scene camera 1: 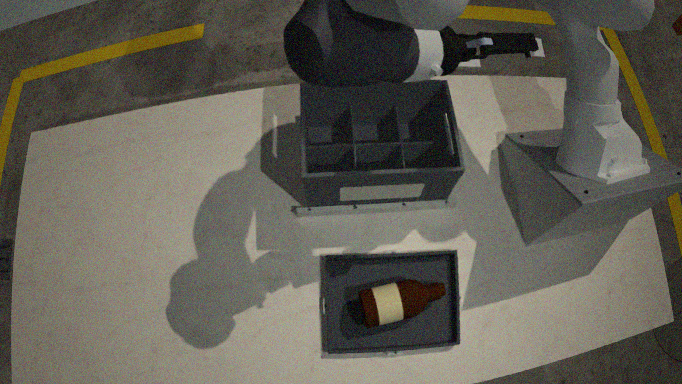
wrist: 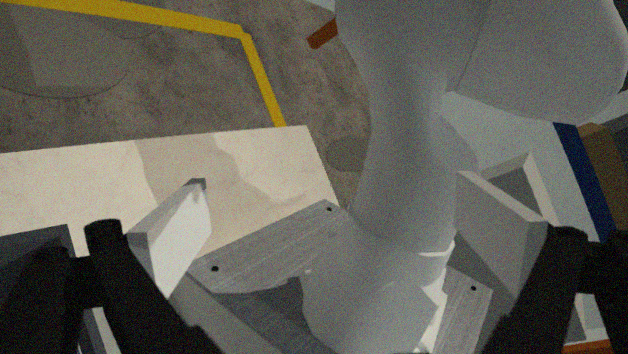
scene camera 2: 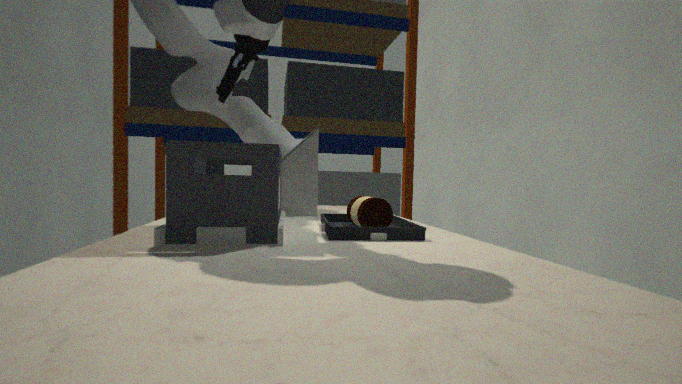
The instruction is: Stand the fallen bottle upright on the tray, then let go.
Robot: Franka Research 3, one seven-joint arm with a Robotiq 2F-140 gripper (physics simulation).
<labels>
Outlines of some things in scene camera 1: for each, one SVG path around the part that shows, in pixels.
The gripper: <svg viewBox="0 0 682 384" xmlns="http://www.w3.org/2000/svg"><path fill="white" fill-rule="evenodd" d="M439 31L444 52L441 64L443 73L440 76L451 74L457 67L481 67L479 59L484 59L488 55L520 53L521 56L526 56L526 58L545 57L542 41L540 38L535 38L534 33L479 32L476 35L456 34L448 25Z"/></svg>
A brown bottle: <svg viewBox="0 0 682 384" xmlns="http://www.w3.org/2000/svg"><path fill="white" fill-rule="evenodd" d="M444 284L435 282L424 286L417 280L408 279L359 291L359 300L366 327L376 327L419 315L426 308L428 302L441 299L442 296L446 295Z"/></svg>
</labels>
